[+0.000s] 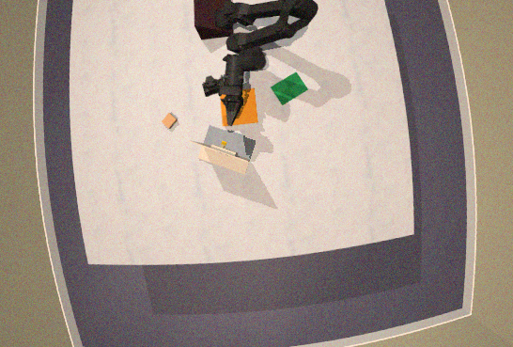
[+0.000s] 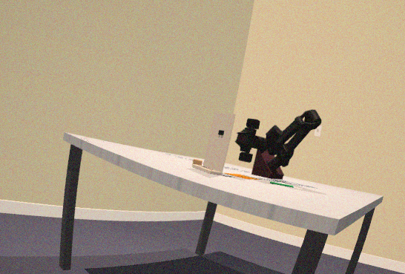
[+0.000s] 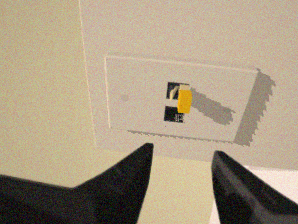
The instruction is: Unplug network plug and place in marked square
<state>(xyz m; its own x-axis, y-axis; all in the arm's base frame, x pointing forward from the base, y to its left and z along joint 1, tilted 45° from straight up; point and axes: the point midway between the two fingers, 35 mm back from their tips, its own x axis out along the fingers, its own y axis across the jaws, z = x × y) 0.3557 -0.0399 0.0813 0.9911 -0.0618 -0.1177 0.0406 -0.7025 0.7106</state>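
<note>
Right now the network plug is 60 mm ahead of my gripper tip and 20 mm to the right of it. The rest, counted from my gripper tip: panel 80 mm ahead, 30 mm to the right, 50 mm below; then orange marked square 80 mm behind, 20 mm to the left, 160 mm below.
</note>
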